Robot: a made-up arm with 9 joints. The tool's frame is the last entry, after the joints.
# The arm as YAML. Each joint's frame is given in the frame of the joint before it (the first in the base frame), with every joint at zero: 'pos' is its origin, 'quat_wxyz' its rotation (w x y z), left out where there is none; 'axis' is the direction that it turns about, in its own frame. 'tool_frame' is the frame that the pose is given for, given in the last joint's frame.
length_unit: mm
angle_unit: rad
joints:
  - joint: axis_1
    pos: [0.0, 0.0, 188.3]
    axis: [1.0, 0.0, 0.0]
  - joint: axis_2
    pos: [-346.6, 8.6, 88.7]
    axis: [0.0, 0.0, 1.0]
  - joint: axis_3
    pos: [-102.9, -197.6, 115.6]
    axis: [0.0, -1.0, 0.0]
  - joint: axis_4
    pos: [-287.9, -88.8, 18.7]
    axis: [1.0, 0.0, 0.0]
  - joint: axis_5
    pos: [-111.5, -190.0, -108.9]
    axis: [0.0, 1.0, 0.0]
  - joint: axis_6
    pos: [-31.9, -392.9, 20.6]
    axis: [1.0, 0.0, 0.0]
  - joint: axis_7
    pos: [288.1, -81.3, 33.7]
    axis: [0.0, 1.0, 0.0]
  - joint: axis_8
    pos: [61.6, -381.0, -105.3]
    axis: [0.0, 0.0, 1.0]
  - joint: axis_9
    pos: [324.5, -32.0, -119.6]
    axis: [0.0, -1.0, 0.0]
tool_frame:
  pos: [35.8, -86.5, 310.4]
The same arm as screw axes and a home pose.
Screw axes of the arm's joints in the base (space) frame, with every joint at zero. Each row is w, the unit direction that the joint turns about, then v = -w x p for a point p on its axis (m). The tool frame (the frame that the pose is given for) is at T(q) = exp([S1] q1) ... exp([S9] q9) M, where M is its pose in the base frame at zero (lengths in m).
S1 = (1, 0, 0, 0, 0.1883, 0)
S2 = (0, 0, 1, 0.0086, 0.3466, 0)
S3 = (0, -1, 0, 0.3926, 0, 0.4495)
S4 = (1, 0, 0, 0, 0.4113, 0.2778)
S5 = (0, 1, 0, -0.3024, 0, -0.8489)
S6 = (1, 0, 0, 0, 0.323, 0.8607)
S7 = (0, 1, 0, -0.3567, 0, -0.5927)
S8 = (0, 0, 1, -1.323, 0.5311, 0)
S9 = (0, -1, 0, 0.1318, 0, 0.2066)
M: xyz -0.1708 -1.4415 0.4422 (m) rpy 0 0 0 (rad, as in URDF)

